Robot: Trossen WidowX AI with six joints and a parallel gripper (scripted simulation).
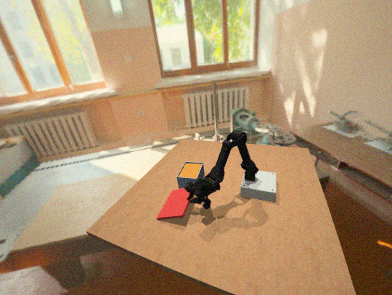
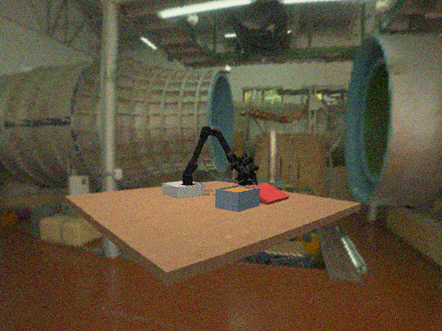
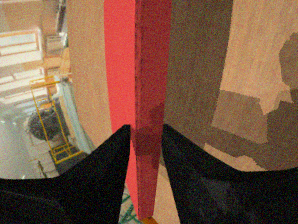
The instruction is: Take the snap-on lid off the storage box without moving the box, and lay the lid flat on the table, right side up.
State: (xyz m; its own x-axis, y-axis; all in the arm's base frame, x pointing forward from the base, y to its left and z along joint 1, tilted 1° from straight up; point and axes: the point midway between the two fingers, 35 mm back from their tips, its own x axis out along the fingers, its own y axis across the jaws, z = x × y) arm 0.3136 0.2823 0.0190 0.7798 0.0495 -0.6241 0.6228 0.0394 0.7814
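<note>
Right now my gripper tip is 8 cm short of the red lid and 3 cm above it. From my gripper tip the other things lie so: storage box 8 cm ahead, 27 cm to the right, 2 cm below.
</note>
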